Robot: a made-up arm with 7 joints.
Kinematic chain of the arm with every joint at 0, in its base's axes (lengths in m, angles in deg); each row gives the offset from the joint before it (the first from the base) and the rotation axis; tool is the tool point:
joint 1: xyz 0 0 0.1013 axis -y
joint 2: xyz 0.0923 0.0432 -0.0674 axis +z
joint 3: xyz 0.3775 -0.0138 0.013 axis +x
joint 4: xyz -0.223 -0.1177 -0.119 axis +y
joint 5: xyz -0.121 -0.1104 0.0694 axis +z
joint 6: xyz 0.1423 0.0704 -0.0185 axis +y
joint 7: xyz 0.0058 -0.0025 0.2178 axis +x
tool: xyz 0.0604 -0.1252 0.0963
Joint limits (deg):
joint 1: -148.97..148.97
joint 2: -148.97..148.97
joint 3: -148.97..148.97
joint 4: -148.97..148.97
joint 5: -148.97..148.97
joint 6: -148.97..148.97
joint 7: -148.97..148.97
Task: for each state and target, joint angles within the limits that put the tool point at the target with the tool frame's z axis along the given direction. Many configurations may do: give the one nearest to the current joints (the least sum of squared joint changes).
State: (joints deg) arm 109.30 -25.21 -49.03 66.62 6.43 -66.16 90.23
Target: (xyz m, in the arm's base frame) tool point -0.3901 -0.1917 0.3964 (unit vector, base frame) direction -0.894 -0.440 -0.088
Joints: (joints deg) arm 128.76 -0.84 -53.13 79.03 25.61 -36.78 50.61
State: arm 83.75 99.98 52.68 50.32 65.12 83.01 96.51
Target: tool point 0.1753 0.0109 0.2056 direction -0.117 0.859 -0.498
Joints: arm 67.38 76.21 73.15 51.90 118.31 110.81 112.61
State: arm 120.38 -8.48 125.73 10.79 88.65 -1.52 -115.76
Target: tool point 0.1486 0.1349 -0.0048 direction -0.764 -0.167 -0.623
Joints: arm 113.13 -5.62 148.97 -30.19 64.35 -34.79 -126.41
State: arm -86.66 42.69 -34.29 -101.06 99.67 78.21 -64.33
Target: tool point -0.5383 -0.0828 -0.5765 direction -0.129 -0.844 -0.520
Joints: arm -79.80 19.78 -18.88 -110.39 138.62 96.72 -98.32
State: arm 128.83 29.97 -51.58 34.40 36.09 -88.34 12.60
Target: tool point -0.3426 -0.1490 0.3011 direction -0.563 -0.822 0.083
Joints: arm 131.62 43.63 -33.88 32.36 52.61 -110.13 29.33
